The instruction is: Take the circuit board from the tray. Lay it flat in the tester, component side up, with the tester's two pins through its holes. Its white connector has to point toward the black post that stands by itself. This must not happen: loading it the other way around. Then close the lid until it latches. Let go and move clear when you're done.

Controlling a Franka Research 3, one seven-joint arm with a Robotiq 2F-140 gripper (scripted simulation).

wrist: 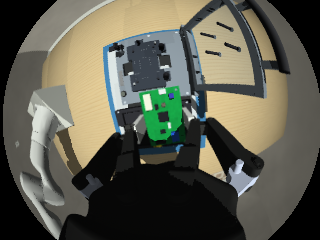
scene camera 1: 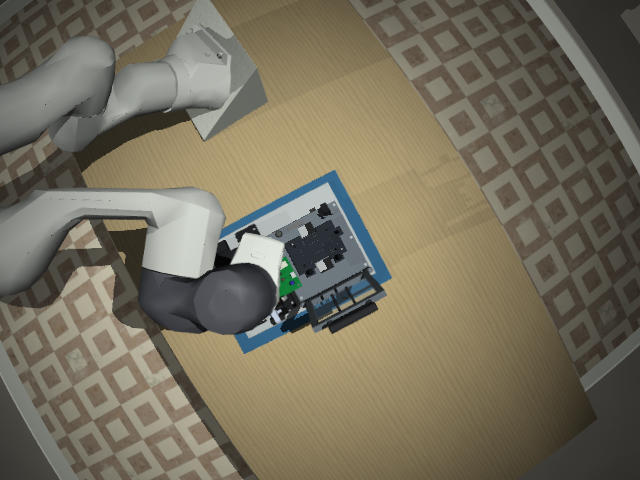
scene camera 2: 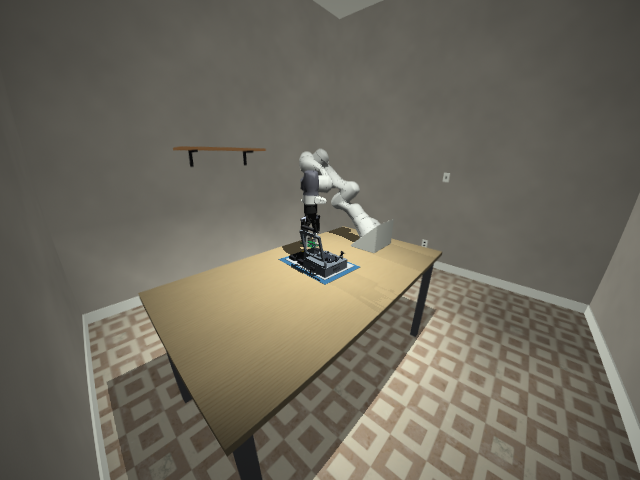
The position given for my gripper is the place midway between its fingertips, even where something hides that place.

Observation:
In view: my gripper [wrist: 163, 117], a green circuit board [wrist: 162, 108] and a black nest [wrist: 147, 74].

